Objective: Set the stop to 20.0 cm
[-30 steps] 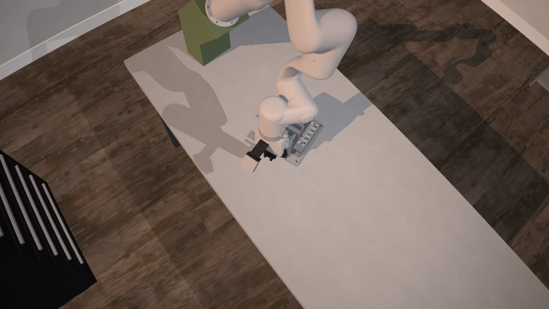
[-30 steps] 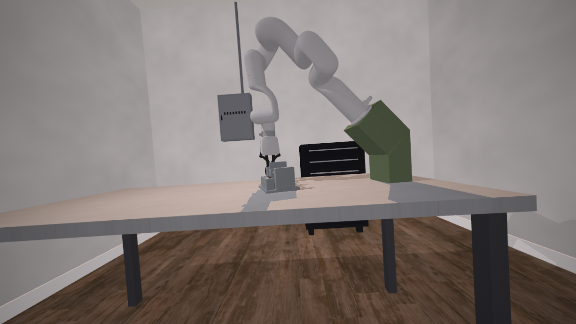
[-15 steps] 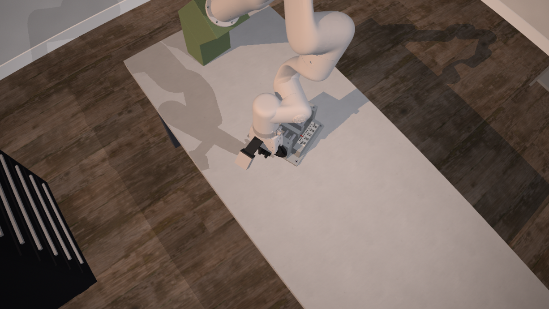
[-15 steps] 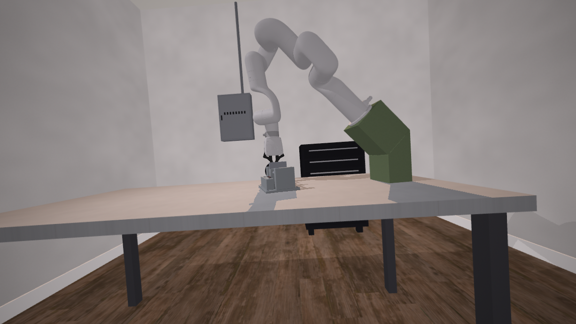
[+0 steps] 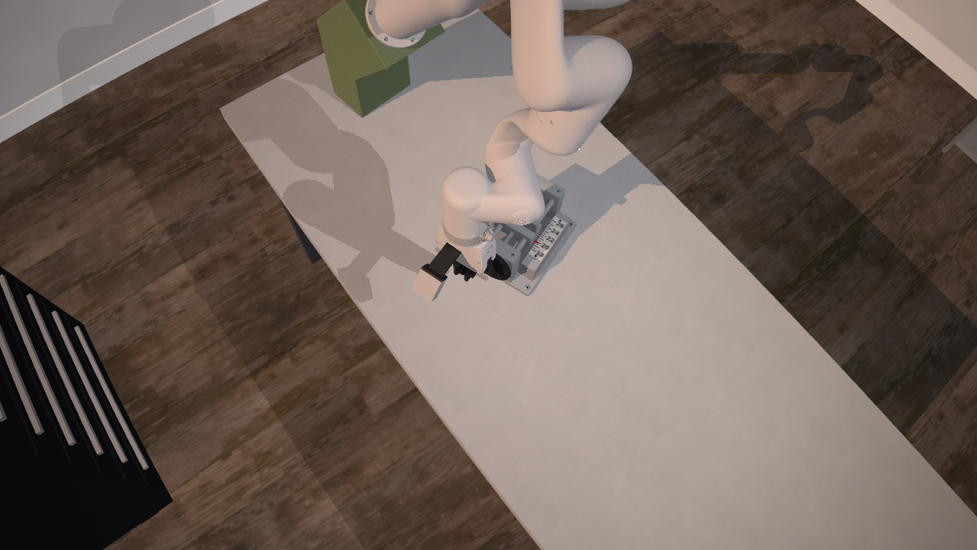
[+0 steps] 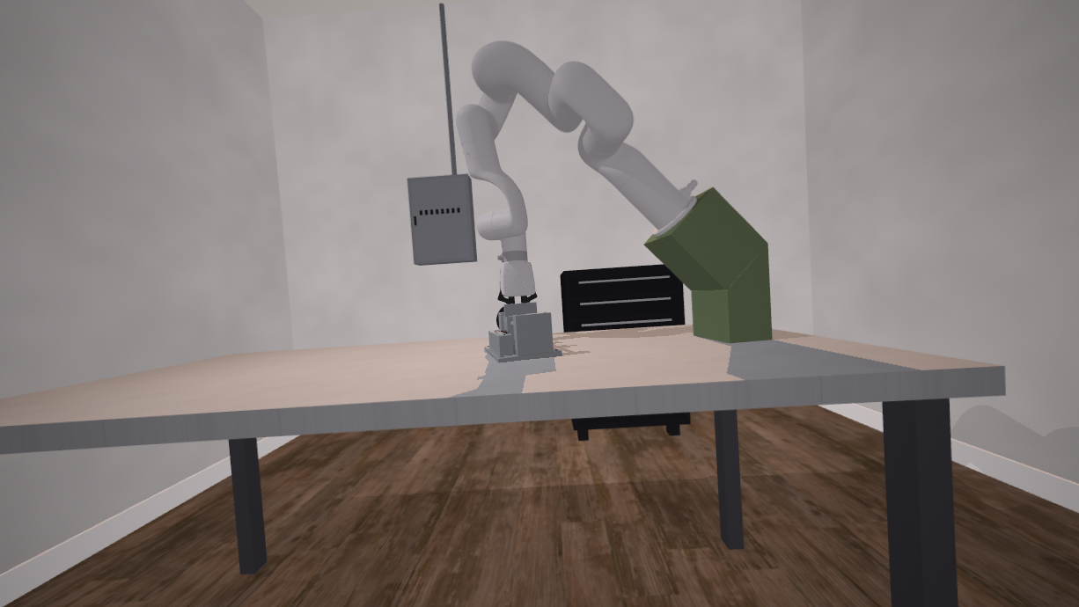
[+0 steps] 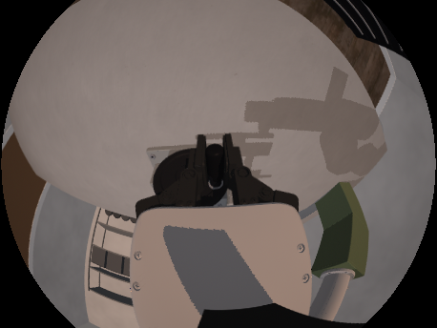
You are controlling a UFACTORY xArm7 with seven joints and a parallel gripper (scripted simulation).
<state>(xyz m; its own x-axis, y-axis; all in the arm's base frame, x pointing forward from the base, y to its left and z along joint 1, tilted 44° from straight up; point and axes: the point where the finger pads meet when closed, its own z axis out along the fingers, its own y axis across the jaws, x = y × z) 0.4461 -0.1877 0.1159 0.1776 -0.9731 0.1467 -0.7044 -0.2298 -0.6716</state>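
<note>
The black handwheel is 20 mm to the left of my hand. Round my hand: handwheel knob (10 mm to the left); then grey stop block (150 mm to the left, 10 mm ahead).
</note>
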